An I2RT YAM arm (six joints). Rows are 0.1 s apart.
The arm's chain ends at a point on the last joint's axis. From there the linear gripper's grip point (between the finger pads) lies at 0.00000 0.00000 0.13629 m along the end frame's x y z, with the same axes.
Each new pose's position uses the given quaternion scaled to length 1; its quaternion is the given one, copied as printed.
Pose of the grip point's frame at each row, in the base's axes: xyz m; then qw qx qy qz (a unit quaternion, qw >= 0):
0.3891, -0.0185, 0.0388, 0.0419, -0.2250, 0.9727, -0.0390
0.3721, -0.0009, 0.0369, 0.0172, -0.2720, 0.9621, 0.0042
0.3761, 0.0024, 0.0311, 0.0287, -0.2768, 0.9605, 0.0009
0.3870, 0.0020, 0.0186, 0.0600, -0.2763, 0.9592, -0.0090
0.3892, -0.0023, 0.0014, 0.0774, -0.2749, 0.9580, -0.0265
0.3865, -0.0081, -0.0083, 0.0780, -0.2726, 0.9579, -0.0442
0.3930, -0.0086, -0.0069, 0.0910, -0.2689, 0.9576, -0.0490
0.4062, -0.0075, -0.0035, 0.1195, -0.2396, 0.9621, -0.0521
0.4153, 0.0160, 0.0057, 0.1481, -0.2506, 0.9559, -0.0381
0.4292, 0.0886, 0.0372, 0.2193, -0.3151, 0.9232, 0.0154
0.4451, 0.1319, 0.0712, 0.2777, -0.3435, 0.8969, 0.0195
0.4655, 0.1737, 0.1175, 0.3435, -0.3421, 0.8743, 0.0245
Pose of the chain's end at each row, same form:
0.3756, -0.0107, 0.1742, 0.0419, -0.2250, 0.9727, -0.0390
0.3679, -0.0033, 0.1731, 0.0172, -0.2720, 0.9621, 0.0042
0.3687, 0.0000, 0.1672, 0.0287, -0.2768, 0.9605, 0.0009
0.3706, -0.0002, 0.1539, 0.0600, -0.2763, 0.9592, -0.0090
0.3670, -0.0012, 0.1359, 0.0774, -0.2749, 0.9580, -0.0265
0.3628, -0.0024, 0.1258, 0.0780, -0.2726, 0.9579, -0.0442
0.3657, -0.0025, 0.1265, 0.0910, -0.2689, 0.9576, -0.0490
0.3715, -0.0016, 0.1282, 0.1195, -0.2396, 0.9621, -0.0521
0.3741, 0.0158, 0.1356, 0.1481, -0.2506, 0.9559, -0.0381
0.3753, 0.0659, 0.1603, 0.2193, -0.3151, 0.9232, 0.0154
0.3790, 0.1011, 0.1864, 0.2777, -0.3435, 0.8969, 0.0195
0.3859, 0.1358, 0.2215, 0.3435, -0.3421, 0.8743, 0.0245

